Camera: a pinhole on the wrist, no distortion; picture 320 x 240 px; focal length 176.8 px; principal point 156.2 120.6 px. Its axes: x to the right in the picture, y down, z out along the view. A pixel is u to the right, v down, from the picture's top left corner.
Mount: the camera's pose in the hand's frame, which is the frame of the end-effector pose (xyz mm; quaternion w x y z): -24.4 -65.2 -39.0 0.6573 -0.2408 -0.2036 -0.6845
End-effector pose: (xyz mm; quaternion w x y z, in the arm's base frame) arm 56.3 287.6 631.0 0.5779 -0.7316 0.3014 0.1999
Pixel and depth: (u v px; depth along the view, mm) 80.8 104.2 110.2
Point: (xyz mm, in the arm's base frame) 11.7 308.3 614.7
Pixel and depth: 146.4 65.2 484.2
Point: -201.8 607.2 455.5
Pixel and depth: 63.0 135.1 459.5
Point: -168.3 394.4 264.6
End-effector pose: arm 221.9 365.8 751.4 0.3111 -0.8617 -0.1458 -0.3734
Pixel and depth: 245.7 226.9 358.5
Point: 552.3 601.2 725.0
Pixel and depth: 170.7 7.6 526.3
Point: 343.8 454.5 189.3
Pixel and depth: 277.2 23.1 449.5
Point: 321.4 716.5 309.8
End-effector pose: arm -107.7 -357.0 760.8 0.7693 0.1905 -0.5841 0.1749
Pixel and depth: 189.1 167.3 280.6
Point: -296.6 -411.9 881.9
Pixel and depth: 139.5 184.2 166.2
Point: -185.8 -358.5 829.1
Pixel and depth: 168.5 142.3 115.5
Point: -154.8 -389.1 771.5
